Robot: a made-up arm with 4 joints.
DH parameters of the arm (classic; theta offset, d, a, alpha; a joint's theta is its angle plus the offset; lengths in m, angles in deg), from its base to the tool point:
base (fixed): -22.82 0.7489 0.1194 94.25
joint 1: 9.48 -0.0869 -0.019 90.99
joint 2: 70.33 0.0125 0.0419 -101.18
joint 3: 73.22 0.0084 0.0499 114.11
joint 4: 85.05 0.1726 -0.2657 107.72
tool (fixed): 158.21 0.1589 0 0
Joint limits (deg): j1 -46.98..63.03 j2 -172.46..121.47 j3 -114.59..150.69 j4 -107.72..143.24
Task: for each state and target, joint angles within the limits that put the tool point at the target. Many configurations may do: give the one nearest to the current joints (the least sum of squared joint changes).
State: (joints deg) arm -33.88 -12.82 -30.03 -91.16
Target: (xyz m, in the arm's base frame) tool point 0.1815 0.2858 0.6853
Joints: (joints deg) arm -40.05 -26.09 -68.27 -81.77
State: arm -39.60 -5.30 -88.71 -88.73
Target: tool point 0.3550 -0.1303 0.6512
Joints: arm -20.99 37.19 -96.99 -46.26
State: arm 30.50 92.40 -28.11 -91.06
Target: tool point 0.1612 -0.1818 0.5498
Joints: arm 19.88 108.20 -8.84 -68.18
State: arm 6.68 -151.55 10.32 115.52
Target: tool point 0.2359 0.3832 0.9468
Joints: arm -6.86 -168.35 -21.37 87.09
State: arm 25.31 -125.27 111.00 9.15
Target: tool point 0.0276 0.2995 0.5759
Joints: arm 18.35 -112.73 103.19 -13.99
